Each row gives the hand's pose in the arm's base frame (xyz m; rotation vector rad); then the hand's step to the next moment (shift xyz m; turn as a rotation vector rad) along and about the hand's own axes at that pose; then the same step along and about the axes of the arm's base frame.
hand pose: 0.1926 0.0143 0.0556 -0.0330 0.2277 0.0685
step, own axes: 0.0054 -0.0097 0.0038 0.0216 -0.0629 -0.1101
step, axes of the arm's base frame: 0.0068 -0.0092 0.0027 0.0008 -0.0658 -0.1105
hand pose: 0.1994 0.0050 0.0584 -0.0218 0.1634 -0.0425
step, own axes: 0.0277 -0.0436 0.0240 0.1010 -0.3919 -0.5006
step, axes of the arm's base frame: 0.0295 -0.0443 0.0203 0.0020 -0.4050 -0.5003
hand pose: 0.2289 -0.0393 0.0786 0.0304 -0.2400 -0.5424
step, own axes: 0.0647 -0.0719 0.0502 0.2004 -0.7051 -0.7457
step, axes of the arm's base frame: 0.0054 -0.0932 0.0563 -0.0171 -0.7330 -0.7456
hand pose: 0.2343 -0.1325 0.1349 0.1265 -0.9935 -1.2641
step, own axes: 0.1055 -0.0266 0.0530 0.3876 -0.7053 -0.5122
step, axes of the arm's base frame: -0.0593 -0.0748 0.0744 -0.1825 -0.7899 -0.5028
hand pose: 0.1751 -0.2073 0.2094 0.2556 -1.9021 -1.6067
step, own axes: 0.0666 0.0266 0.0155 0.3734 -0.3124 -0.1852
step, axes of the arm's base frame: -0.0546 -0.0158 0.0464 -0.2628 -0.4212 -0.1576
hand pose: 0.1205 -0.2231 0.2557 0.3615 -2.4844 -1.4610
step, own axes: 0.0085 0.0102 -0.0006 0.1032 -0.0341 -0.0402
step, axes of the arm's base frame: -0.0087 0.0015 0.0099 -0.0810 -0.0828 -0.0029
